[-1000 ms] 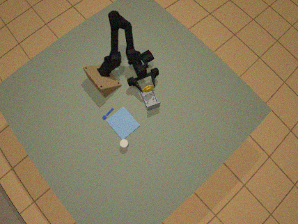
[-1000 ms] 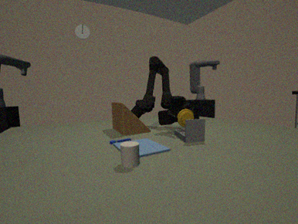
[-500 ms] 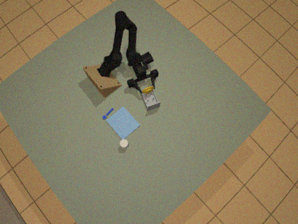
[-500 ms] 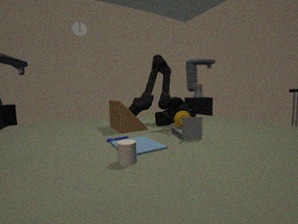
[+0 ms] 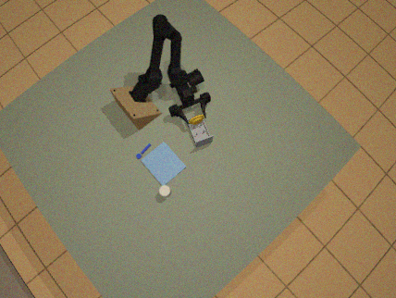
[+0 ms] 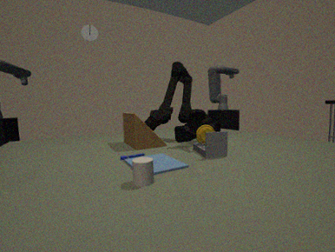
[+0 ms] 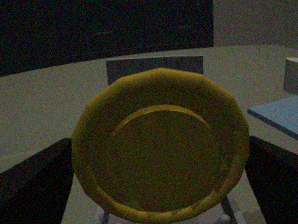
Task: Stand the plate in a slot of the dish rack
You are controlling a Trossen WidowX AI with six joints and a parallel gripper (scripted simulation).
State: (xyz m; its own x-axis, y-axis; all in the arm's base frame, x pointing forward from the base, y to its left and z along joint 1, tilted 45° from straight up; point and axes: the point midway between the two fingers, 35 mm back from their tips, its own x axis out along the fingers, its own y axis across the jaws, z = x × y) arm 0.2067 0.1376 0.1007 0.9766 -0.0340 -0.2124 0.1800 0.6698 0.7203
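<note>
The yellow plate lies 10 mm behind my gripper tip. From my gripper tip the other things lie so: grey dish rack 30 mm below, 30 mm ahead, 10 mm to the right; then white cup 270 mm to the right, 180 mm ahead, 30 mm below; then blue spoon 270 mm to the right, 50 mm below, 20 mm behind.
</note>
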